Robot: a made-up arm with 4 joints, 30 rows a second.
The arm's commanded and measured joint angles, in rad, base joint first. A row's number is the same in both.
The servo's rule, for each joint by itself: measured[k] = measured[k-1] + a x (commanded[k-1-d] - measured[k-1]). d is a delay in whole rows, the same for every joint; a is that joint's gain. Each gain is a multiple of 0.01, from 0.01 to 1. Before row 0 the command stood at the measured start. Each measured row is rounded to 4 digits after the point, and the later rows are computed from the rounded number. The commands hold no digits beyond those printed.
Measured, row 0: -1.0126, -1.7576, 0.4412, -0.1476
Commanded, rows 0 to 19: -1.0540, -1.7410, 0.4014, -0.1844; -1.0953, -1.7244, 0.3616, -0.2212; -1.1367, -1.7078, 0.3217, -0.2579; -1.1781, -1.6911, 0.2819, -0.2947; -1.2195, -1.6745, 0.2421, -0.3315; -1.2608, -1.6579, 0.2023, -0.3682; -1.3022, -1.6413, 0.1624, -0.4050; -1.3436, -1.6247, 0.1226, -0.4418; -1.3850, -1.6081, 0.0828, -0.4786; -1.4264, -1.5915, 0.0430, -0.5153; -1.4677, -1.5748, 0.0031, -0.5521; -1.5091, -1.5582, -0.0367, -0.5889; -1.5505, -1.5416, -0.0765, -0.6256; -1.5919, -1.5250, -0.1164, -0.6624; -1.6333, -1.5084, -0.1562, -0.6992; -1.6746, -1.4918, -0.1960, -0.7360; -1.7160, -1.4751, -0.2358, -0.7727; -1.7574, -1.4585, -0.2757, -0.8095; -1.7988, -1.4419, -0.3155, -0.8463; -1.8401, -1.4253, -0.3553, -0.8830
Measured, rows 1 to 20: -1.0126, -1.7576, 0.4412, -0.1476; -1.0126, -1.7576, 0.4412, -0.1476; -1.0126, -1.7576, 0.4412, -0.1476; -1.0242, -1.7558, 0.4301, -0.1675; -1.0441, -1.7523, 0.4109, -0.1965; -1.0700, -1.7474, 0.3859, -0.2297; -1.1003, -1.7412, 0.3568, -0.2648; -1.1337, -1.7339, 0.3247, -0.3008; -1.1693, -1.7255, 0.2904, -0.3372; -1.2065, -1.7162, 0.2546, -0.3738; -1.2449, -1.7061, 0.2176, -0.4105; -1.2841, -1.6953, 0.1799, -0.4473; -1.3239, -1.6839, 0.1416, -0.4840; -1.3642, -1.6719, 0.1028, -0.5208; -1.4048, -1.6594, 0.0637, -0.5576; -1.4456, -1.6464, 0.0244, -0.5943; -1.4866, -1.6330, -0.0150, -0.6311; -1.5277, -1.6193, -0.0545, -0.6679; -1.5688, -1.6053, -0.0941, -0.7047; -1.6100, -1.5910, -0.1338, -0.7414
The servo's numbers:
d 3
a 0.28 0.11 0.28 0.54

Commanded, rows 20 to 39: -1.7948, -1.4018, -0.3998, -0.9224; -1.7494, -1.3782, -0.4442, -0.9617; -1.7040, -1.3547, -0.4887, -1.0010; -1.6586, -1.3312, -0.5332, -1.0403; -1.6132, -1.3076, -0.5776, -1.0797; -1.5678, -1.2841, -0.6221, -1.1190; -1.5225, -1.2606, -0.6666, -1.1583; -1.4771, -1.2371, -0.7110, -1.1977; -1.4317, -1.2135, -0.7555, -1.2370; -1.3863, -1.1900, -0.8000, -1.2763; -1.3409, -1.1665, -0.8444, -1.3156; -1.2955, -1.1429, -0.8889, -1.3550; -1.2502, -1.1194, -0.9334, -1.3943; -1.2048, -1.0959, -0.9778, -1.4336; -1.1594, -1.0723, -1.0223, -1.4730; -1.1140, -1.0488, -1.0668, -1.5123; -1.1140, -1.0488, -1.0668, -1.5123; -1.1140, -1.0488, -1.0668, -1.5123; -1.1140, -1.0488, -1.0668, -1.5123; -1.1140, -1.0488, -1.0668, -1.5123
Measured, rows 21 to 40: -1.6513, -1.5764, -0.1735, -0.7782; -1.6926, -1.5616, -0.2133, -0.8150; -1.7339, -1.5466, -0.2531, -0.8517; -1.7510, -1.5307, -0.2942, -0.8899; -1.7506, -1.5139, -0.3362, -0.9287; -1.7376, -1.4964, -0.3789, -0.9677; -1.7155, -1.4782, -0.4221, -1.0069; -1.6869, -1.4594, -0.4656, -1.0462; -1.6536, -1.4401, -0.5094, -1.0855; -1.6169, -1.4204, -0.5534, -1.1248; -1.5778, -1.4002, -0.5975, -1.1642; -1.5369, -1.3797, -0.6417, -1.2035; -1.4947, -1.3588, -0.6860, -1.2428; -1.4516, -1.3376, -0.7304, -1.2821; -1.4079, -1.3162, -0.7748, -1.3215; -1.3637, -1.2946, -0.8192, -1.3608; -1.3192, -1.2727, -0.8636, -1.4001; -1.2745, -1.2507, -0.9080, -1.4395; -1.2296, -1.2285, -0.9525, -1.4788; -1.1972, -1.2087, -0.9845, -1.4969
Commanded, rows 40 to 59: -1.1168, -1.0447, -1.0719, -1.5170; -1.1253, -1.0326, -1.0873, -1.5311; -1.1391, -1.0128, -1.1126, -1.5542; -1.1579, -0.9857, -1.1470, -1.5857; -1.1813, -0.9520, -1.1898, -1.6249; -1.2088, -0.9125, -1.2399, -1.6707; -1.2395, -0.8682, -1.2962, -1.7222; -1.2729, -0.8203, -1.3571, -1.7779; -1.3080, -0.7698, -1.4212, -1.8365; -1.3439, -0.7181, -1.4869, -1.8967; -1.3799, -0.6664, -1.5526, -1.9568; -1.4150, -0.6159, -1.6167, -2.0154; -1.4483, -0.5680, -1.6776, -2.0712; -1.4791, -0.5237, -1.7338, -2.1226; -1.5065, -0.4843, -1.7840, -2.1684; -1.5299, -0.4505, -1.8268, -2.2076; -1.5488, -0.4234, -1.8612, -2.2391; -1.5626, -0.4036, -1.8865, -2.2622; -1.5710, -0.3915, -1.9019, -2.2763; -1.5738, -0.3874, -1.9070, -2.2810
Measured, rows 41 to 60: -1.1739, -1.1911, -1.0075, -1.5052; -1.1571, -1.1754, -1.0241, -1.5090; -1.1450, -1.1615, -1.0361, -1.5108; -1.1371, -1.1487, -1.0461, -1.5141; -1.1338, -1.1359, -1.0576, -1.5233; -1.1353, -1.1224, -1.0730, -1.5400; -1.1416, -1.1074, -1.0937, -1.5647; -1.1527, -1.0903, -1.1206, -1.5972; -1.1684, -1.0707, -1.1540, -1.6369; -1.1883, -1.0484, -1.1938, -1.6830; -1.2120, -1.0233, -1.2395, -1.7342; -1.2389, -0.9954, -1.2904, -1.7894; -1.2683, -0.9649, -1.3454, -1.8473; -1.2995, -0.9321, -1.4034, -1.9064; -1.3318, -0.8973, -1.4631, -1.9653; -1.3644, -0.8611, -1.5232, -2.0225; -1.3965, -0.8240, -1.5822, -2.0766; -1.4273, -0.7866, -1.6387, -2.1262; -1.4560, -0.7496, -1.6914, -2.1702; -1.4820, -0.7137, -1.7389, -2.2074
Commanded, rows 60 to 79: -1.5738, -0.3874, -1.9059, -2.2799; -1.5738, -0.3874, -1.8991, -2.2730; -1.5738, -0.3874, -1.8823, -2.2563; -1.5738, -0.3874, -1.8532, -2.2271; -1.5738, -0.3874, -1.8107, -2.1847; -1.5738, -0.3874, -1.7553, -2.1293; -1.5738, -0.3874, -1.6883, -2.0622; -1.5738, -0.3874, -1.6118, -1.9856; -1.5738, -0.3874, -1.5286, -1.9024; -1.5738, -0.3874, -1.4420, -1.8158; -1.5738, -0.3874, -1.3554, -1.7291; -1.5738, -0.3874, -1.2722, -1.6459; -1.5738, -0.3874, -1.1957, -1.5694; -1.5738, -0.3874, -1.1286, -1.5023; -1.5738, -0.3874, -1.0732, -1.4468; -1.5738, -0.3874, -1.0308, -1.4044; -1.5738, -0.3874, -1.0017, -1.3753; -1.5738, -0.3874, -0.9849, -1.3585; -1.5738, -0.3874, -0.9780, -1.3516; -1.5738, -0.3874, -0.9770, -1.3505
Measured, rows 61 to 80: -1.5046, -0.6796, -1.7802, -2.2370; -1.5232, -0.6479, -1.8143, -2.2582; -1.5374, -0.6192, -1.8403, -2.2705; -1.5476, -0.5937, -1.8587, -2.2756; -1.5549, -0.5710, -1.8700, -2.2742; -1.5602, -0.5508, -1.8734, -2.2645; -1.5640, -0.5328, -1.8677, -2.2443; -1.5667, -0.5168, -1.8517, -2.2121; -1.5687, -0.5026, -1.8247, -2.1674; -1.5701, -0.4899, -1.7865, -2.1106; -1.5711, -0.4786, -1.7376, -2.0431; -1.5719, -0.4686, -1.6791, -1.9671; -1.5724, -0.4597, -1.6127, -1.8854; -1.5728, -0.4517, -1.5407, -1.8010; -1.5731, -0.4446, -1.4655, -1.7172; -1.5733, -0.4383, -1.3900, -1.6374; -1.5734, -0.4327, -1.3168, -1.5644; -1.5735, -0.4277, -1.2486, -1.5009; -1.5736, -0.4233, -1.1876, -1.4488; -1.5737, -0.4194, -1.1355, -1.4091
